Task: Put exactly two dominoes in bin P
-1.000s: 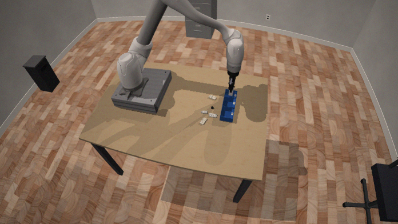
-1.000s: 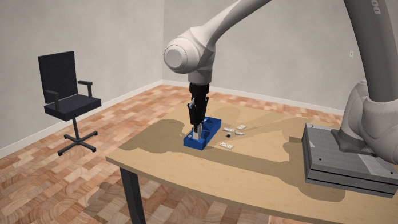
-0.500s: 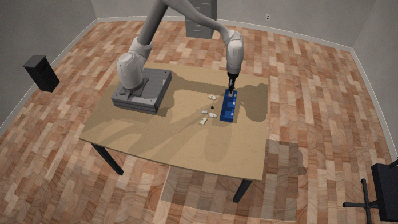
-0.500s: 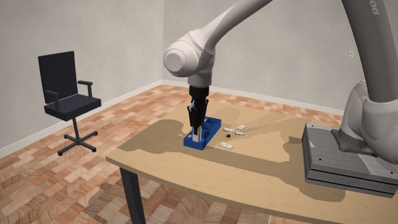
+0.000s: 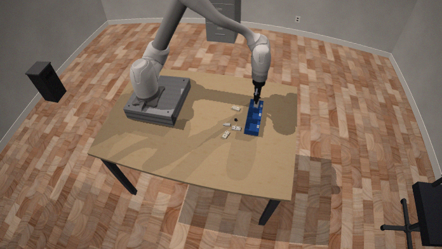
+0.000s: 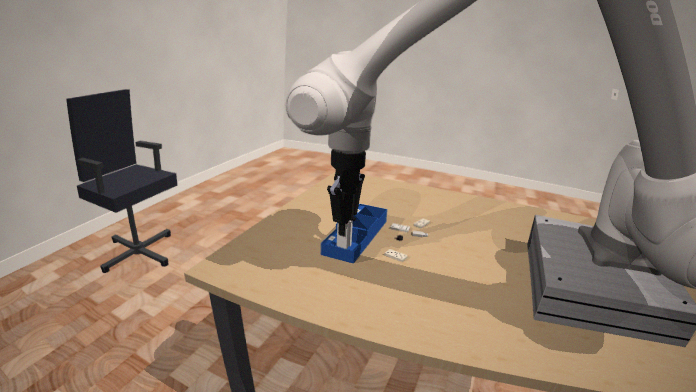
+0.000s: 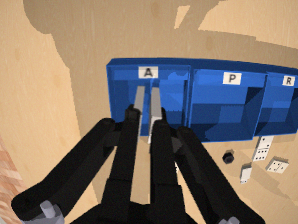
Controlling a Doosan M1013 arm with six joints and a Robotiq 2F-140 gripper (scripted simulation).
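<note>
Now: the domino 120 mm behind my hand, 30 mm to the right of it and 40 mm below it. The rest, counted from my hand: white usb stick 160 mm behind, 160 mm to the right, 50 mm below; small black nut 110 mm behind, 120 mm to the right, 50 mm below; blue bin block 10 mm behind, 90 mm to the right, 30 mm below.
</note>
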